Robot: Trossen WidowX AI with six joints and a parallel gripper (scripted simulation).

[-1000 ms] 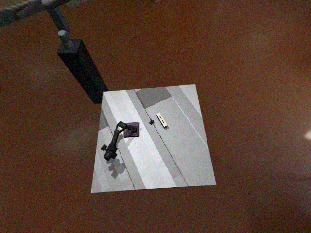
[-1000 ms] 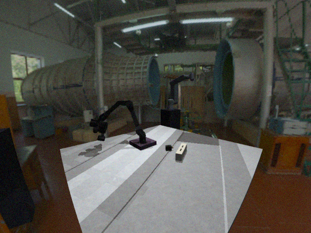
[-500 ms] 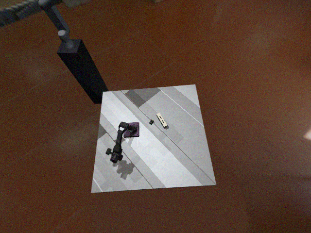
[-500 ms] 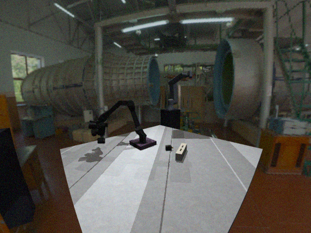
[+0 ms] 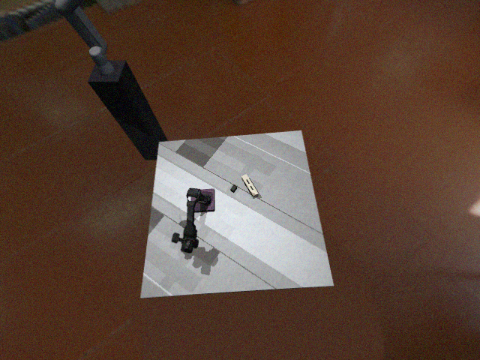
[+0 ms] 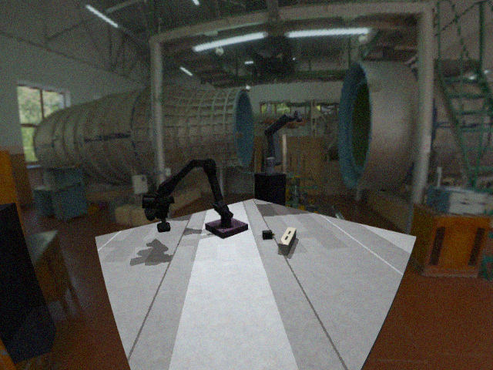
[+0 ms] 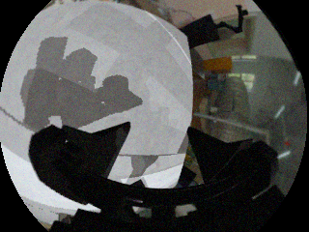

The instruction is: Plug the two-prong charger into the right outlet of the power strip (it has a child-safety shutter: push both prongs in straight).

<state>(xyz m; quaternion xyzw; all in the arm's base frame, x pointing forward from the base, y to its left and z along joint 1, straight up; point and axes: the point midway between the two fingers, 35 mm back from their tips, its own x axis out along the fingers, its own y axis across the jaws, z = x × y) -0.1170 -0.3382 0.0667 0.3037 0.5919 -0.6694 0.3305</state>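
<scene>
Right now the two-prong charger is 48 cm to the left of my gripper tip, 35 cm ahead of it and 6 cm below it.
</scene>
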